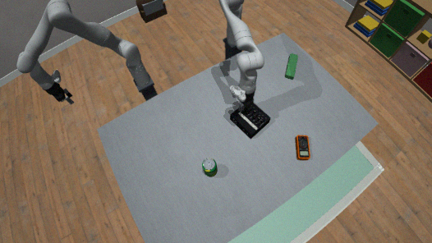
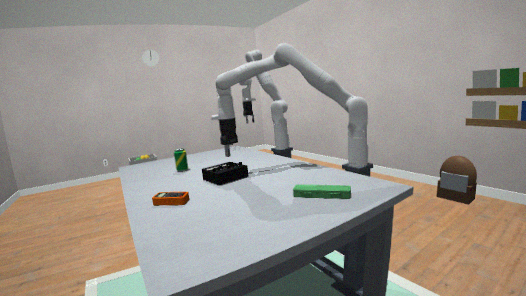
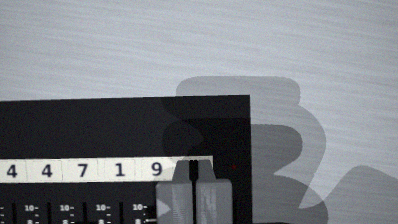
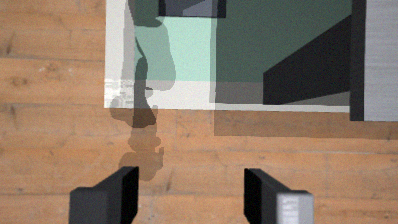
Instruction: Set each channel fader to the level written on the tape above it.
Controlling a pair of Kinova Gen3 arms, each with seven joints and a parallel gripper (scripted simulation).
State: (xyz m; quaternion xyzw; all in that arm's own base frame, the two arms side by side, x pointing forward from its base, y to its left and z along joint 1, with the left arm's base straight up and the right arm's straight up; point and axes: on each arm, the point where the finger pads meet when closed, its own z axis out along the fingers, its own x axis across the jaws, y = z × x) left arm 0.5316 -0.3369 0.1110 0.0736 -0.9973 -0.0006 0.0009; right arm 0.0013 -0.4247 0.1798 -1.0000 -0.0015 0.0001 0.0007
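My left hand is 20 mm to the right of the fader 6 and 50 mm above it. Round my left hand: master fader: 40 mm behind, 60 mm to the left, 50 mm below; fader 5: 20 mm ahead, 30 mm to the left, 50 mm below; fader 3: 60 mm ahead, 50 mm to the left, 50 mm below.
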